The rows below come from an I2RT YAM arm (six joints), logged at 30 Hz.
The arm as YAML. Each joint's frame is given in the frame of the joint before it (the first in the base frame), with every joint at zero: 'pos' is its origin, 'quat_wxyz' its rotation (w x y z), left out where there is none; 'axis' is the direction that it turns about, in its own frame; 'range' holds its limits. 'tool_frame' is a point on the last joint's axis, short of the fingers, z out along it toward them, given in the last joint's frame.
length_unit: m
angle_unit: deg
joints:
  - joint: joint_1
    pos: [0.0, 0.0, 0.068]
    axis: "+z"
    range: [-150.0, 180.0]
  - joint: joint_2
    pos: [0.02, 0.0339, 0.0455]
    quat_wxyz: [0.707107, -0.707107, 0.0, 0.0]
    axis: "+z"
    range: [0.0, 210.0]
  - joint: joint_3
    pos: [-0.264, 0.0, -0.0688]
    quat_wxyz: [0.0, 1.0, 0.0, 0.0]
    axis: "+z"
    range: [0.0, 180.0]
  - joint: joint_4
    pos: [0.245, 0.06, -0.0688]
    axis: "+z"
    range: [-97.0, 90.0]
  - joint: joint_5
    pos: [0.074, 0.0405, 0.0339]
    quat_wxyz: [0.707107, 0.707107, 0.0, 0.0]
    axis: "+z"
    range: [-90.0, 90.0]
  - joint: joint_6
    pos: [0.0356, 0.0, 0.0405]
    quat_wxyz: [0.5, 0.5, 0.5, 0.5]
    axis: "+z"
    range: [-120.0, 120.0]
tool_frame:
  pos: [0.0, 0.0, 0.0]
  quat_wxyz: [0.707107, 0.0, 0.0, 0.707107]
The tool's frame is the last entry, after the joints.
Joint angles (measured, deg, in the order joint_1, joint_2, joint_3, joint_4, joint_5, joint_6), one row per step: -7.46, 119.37, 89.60, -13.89, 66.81, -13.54; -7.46, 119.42, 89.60, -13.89, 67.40, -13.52; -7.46, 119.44, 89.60, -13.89, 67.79, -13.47; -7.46, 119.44, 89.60, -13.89, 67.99, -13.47; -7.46, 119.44, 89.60, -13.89, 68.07, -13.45; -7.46, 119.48, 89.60, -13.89, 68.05, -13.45; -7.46, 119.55, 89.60, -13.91, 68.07, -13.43; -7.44, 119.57, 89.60, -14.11, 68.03, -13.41; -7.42, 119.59, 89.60, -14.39, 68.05, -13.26; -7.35, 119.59, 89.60, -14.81, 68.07, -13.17; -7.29, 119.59, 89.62, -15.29, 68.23, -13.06; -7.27, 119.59, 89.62, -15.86, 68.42, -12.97; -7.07, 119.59, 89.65, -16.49, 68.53, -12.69; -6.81, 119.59, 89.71, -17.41, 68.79, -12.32; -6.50, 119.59, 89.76, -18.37, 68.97, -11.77
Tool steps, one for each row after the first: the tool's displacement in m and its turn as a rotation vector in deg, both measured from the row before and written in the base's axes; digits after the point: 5 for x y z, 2 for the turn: -0.00017, -0.00012, -0.00015, -0.39, 0.08, -0.43; -0.00014, -0.00008, 0.00000, -0.26, 0.01, -0.30; -0.00009, -0.00004, 0.00008, -0.14, 0.02, -0.14; -0.00004, -0.00001, 0.00003, -0.05, -0.01, -0.06; 0.00008, -0.00001, -0.00031, 0.02, 0.04, 0.01; 0.00009, -0.00002, -0.00055, 0.00, 0.07, -0.02; -0.00013, 0.00019, -0.00039, 0.06, 0.20, 0.04; -0.00024, 0.00019, -0.00045, 0.05, 0.16, -0.03; -0.00034, 0.00060, -0.00045, 0.05, 0.33, 0.03; -0.00044, 0.00050, -0.00035, -0.04, 0.37, -0.08; -0.00066, 0.00020, -0.00053, -0.05, 0.50, -0.14; -0.00035, 0.00161, -0.00046, 0.03, 0.34, 0.05; -0.00058, 0.00208, -0.00053, -0.03, 0.52, -0.02; -0.00057, 0.00248, -0.00064, 0.05, 0.39, 0.04
